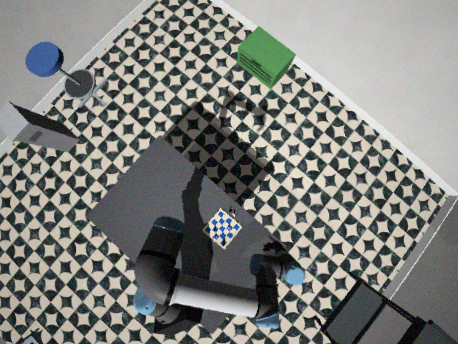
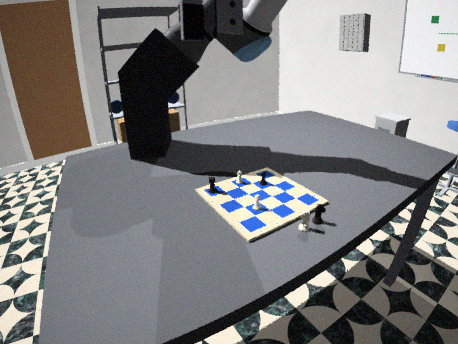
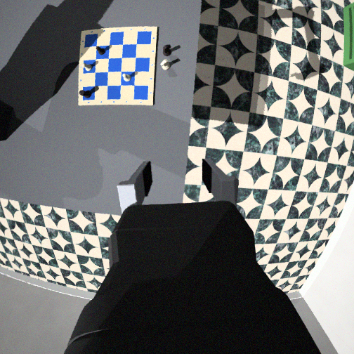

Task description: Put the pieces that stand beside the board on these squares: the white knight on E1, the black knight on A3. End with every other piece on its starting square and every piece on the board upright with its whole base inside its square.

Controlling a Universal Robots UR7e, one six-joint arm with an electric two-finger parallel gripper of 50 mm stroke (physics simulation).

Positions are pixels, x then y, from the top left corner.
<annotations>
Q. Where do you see a board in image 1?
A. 221,221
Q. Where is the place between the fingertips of the gripper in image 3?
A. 176,170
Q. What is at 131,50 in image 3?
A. A board.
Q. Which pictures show the board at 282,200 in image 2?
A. Image 1, image 2 and image 3: all of them.
</annotations>
